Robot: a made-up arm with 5 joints.
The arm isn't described. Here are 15 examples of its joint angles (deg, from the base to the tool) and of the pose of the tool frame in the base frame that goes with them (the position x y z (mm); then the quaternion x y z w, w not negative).
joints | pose
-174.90 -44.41 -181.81 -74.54 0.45 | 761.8 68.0 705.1 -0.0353 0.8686 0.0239 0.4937
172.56 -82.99 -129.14 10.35 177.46 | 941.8 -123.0 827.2 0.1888 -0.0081 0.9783 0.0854
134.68 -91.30 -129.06 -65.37 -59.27 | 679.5 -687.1 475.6 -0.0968 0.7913 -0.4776 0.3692
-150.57 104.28 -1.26 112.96 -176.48 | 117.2 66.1 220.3 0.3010 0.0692 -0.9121 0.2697
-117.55 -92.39 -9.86 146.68 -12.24 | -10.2 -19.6 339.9 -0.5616 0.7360 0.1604 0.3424
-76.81 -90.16 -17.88 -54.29 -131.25 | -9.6 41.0 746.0 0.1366 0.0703 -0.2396 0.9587
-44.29 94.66 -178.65 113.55 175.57 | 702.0 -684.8 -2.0 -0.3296 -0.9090 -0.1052 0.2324
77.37 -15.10 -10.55 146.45 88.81 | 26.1 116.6 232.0 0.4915 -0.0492 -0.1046 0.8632
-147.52 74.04 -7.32 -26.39 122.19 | -4.8 -3.1 -219.8 0.6621 0.6654 0.3363 0.0756
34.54 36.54 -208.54 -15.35 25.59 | 128.1 88.2 1182.0 0.0639 0.0050 -0.8637 0.5000
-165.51 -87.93 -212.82 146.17 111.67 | 828.9 214.2 133.2 -0.1650 -0.1455 0.8698 0.4417
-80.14 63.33 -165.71 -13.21 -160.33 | 168.7 -970.5 734.0 0.4077 0.3433 -0.4261 0.7310
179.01 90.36 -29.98 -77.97 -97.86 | -189.6 3.3 -314.0 0.7394 -0.6557 -0.1161 0.0994
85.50 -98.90 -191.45 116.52 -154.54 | -77.0 -978.1 102.1 -0.0269 0.0466 0.8227 0.5659
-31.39 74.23 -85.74 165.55 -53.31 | 427.3 -260.7 -138.6 -0.2205 -0.0427 0.7202 0.6564
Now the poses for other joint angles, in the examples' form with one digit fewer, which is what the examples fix.
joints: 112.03 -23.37 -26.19 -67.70 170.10
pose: -167 413 575 -0.455 0.253 0.664 0.537
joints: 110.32 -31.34 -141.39 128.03 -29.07
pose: 11 -30 1149 -0.321 -0.867 -0.289 0.248
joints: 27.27 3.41 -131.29 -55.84 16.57
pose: 290 150 1200 0.032 0.003 -0.927 0.373
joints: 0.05 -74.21 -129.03 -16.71 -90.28
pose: -882 -1 891 -0.241 -0.242 0.663 0.666
